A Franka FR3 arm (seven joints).
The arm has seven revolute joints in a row. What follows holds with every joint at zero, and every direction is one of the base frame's.
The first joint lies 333 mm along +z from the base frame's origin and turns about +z.
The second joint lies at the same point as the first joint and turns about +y.
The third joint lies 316 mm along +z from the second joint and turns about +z.
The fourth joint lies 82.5 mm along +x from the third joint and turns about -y.
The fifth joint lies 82.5 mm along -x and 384 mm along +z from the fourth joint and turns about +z.
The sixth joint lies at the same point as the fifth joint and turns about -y.
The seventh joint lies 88 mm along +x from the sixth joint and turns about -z.
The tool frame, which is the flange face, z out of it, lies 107 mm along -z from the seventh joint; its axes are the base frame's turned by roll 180, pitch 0 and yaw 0 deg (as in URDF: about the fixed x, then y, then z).
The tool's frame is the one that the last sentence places.
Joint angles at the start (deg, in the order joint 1, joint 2, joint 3, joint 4, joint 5, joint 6, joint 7):
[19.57 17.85 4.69 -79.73 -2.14 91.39 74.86]
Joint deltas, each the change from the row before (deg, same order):
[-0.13 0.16 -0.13 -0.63 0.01 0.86 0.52]
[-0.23 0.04 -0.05 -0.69 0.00 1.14 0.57]
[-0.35 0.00 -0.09 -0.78 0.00 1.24 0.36]
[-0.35 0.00 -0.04 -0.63 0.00 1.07 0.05]
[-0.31 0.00 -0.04 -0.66 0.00 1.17 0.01]
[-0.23 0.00 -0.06 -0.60 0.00 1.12 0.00]
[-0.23 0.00 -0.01 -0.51 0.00 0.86 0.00]
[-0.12 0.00 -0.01 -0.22 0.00 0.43 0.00]
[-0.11 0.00 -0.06 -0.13 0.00 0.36 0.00]
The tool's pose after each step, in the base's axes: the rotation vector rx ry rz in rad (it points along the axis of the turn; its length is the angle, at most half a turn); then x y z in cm. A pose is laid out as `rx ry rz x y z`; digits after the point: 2 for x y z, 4 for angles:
2.7505 -1.3217 -0.0903 59.27 25.20 51.85
2.7459 -1.3437 -0.0828 59.51 24.98 51.39
2.7423 -1.3648 -0.0747 59.79 24.60 50.92
2.7428 -1.3773 -0.0674 60.05 24.25 50.54
2.7450 -1.3884 -0.0588 60.29 23.95 50.16
2.7480 -1.3978 -0.0498 60.50 23.70 49.82
2.7496 -1.4053 -0.0439 60.66 23.49 49.52
2.7507 -1.4094 -0.0403 60.75 23.37 49.40
2.7513 -1.4146 -0.0360 60.85 23.22 49.34

